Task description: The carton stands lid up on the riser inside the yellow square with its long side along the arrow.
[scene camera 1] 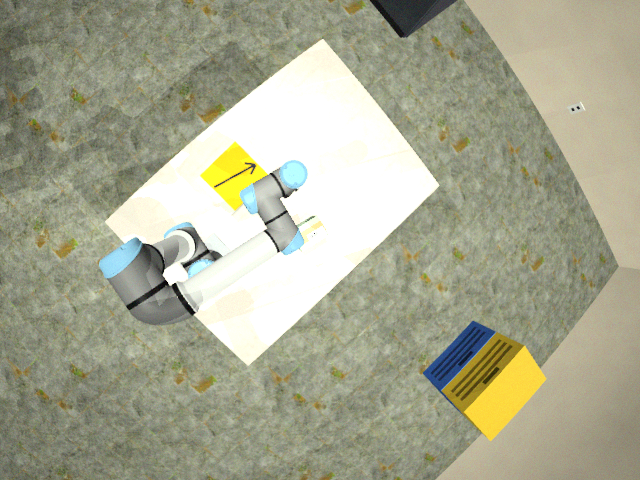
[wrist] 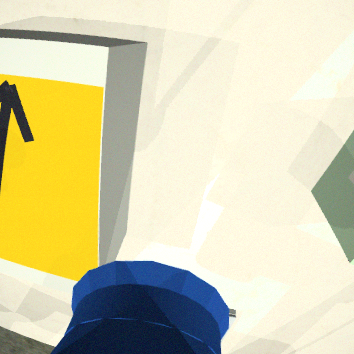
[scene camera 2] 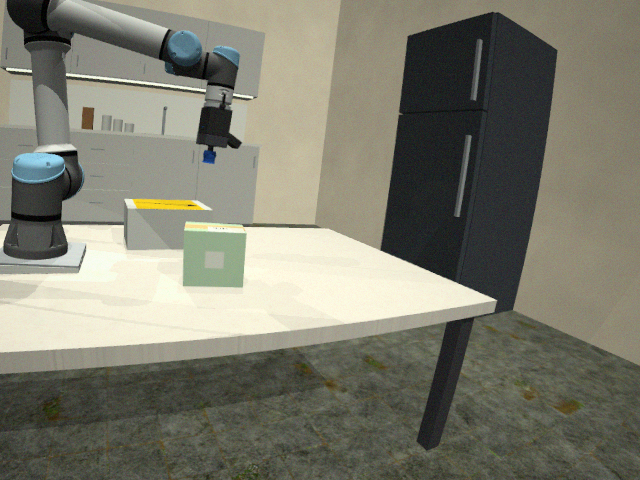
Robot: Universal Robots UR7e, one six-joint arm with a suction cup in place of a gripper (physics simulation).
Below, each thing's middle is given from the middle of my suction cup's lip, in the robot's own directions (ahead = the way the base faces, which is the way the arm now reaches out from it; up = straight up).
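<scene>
Pale green carton (scene camera 2: 214,254): from my suction cup, 5 cm behind, 22 cm to the right, 21 cm below. My suction cup now 7 cm past the riser (scene camera 2: 148,224), 17 cm to the right of it, 21 cm above it.
</scene>
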